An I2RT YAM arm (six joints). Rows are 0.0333 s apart.
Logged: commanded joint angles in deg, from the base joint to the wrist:
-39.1 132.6 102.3 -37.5 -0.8 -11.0
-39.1 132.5 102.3 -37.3 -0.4 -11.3
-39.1 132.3 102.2 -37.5 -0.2 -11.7
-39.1 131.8 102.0 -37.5 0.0 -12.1
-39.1 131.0 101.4 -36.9 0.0 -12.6
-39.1 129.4 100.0 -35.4 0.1 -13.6
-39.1 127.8 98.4 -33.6 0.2 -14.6
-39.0 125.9 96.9 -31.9 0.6 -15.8
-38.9 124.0 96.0 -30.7 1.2 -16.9
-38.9 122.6 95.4 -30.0 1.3 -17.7
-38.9 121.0 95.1 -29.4 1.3 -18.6
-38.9 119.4 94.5 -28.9 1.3 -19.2
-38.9 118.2 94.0 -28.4 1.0 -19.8
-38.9 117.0 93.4 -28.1 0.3 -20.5
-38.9 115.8 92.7 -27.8 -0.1 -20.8
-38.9 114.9 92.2 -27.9 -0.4 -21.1
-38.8 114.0 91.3 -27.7 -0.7 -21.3
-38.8 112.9 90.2 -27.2 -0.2 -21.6
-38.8 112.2 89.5 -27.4 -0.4 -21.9
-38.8 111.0 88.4 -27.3 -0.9 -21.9
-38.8 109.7 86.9 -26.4 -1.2 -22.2
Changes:
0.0 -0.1 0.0 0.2 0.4 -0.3
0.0 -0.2 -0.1 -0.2 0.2 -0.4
0.0 -0.5 -0.2 0.0 0.2 -0.4
0.0 -0.8 -0.6 0.6 0.0 -0.5
0.0 -1.6 -1.4 1.5 0.1 -1.0
0.0 -1.6 -1.6 1.8 0.1 -1.0
0.1 -1.9 -1.5 1.7 0.4 -1.2
0.1 -1.9 -0.9 1.2 0.6 -1.1
0.0 -1.4 -0.6 0.7 0.1 -0.8
0.0 -1.6 -0.3 0.6 0.0 -0.9
0.0 -1.6 -0.6 0.5 0.0 -0.6
0.0 -1.2 -0.5 0.5 -0.3 -0.6
0.0 -1.2 -0.6 0.3 -0.7 -0.7
0.0 -1.2 -0.7 0.3 -0.4 -0.3
0.0 -0.9 -0.5 -0.1 -0.3 -0.3
0.1 -0.9 -0.9 0.2 -0.3 -0.2
0.0 -1.1 -1.1 0.5 0.5 -0.3
0.0 -0.7 -0.7 -0.2 -0.2 -0.3
0.0 -1.2 -1.1 0.1 -0.5 0.0
0.0 -1.3 -1.5 0.9 -0.3 -0.3

